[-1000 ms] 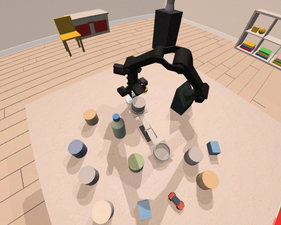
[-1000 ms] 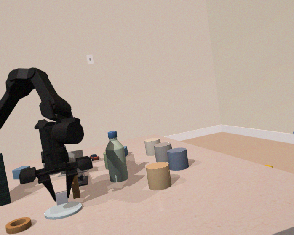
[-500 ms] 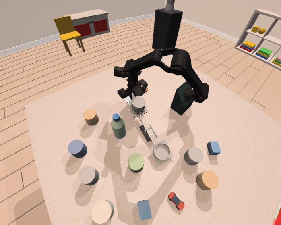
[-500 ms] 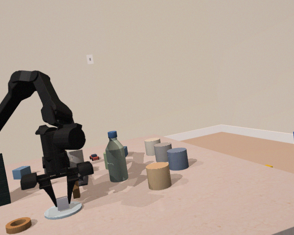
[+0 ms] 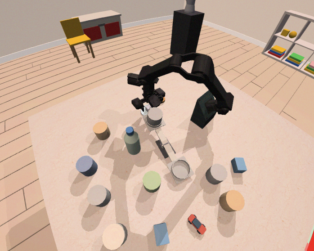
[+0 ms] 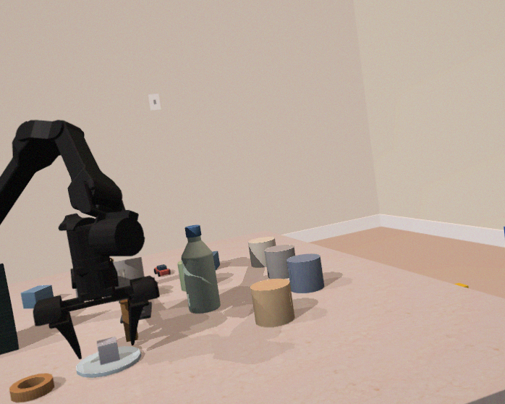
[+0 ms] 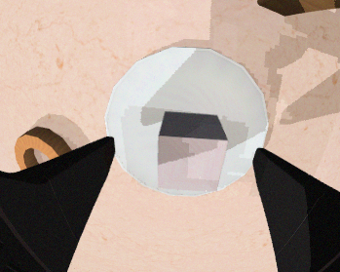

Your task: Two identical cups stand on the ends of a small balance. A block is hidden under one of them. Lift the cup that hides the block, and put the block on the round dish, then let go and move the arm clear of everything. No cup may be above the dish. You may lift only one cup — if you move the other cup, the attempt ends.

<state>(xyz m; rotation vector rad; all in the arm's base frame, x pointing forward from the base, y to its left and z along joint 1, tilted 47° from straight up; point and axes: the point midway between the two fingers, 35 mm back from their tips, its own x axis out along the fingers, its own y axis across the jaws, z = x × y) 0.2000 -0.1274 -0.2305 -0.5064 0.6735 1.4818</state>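
The pale block is right at my gripper tip. From my gripper tip the other things lie so: grey cup 6 cm ahead, 11 cm to the left, 9 cm above; balance 10 cm ahead, 24 cm to the left, 2 cm above; pale blue round dish 2 cm below.
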